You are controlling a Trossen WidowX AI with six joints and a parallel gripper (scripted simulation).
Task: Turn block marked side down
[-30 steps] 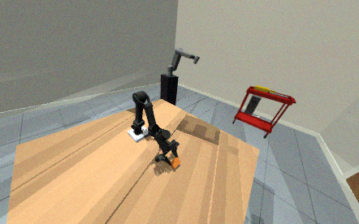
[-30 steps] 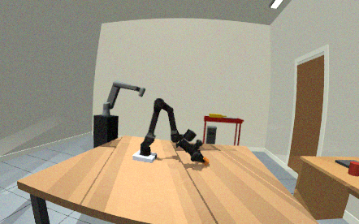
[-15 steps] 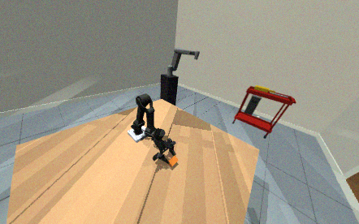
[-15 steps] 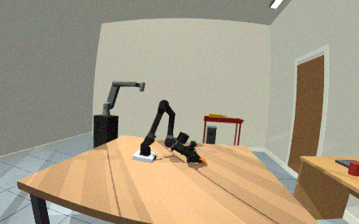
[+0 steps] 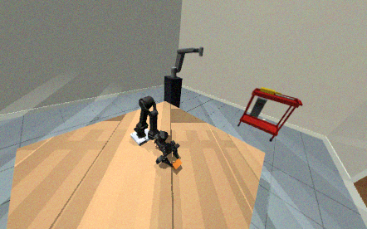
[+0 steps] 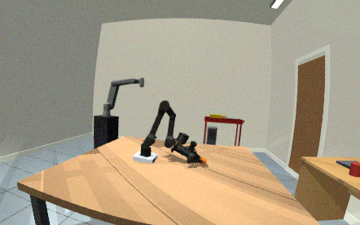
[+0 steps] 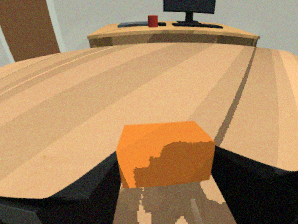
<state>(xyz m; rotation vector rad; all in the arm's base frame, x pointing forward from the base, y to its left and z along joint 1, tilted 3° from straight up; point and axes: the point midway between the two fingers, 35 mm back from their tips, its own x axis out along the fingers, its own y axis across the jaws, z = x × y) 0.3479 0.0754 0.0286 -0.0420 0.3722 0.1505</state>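
My gripper tip is 10 mm above the block.
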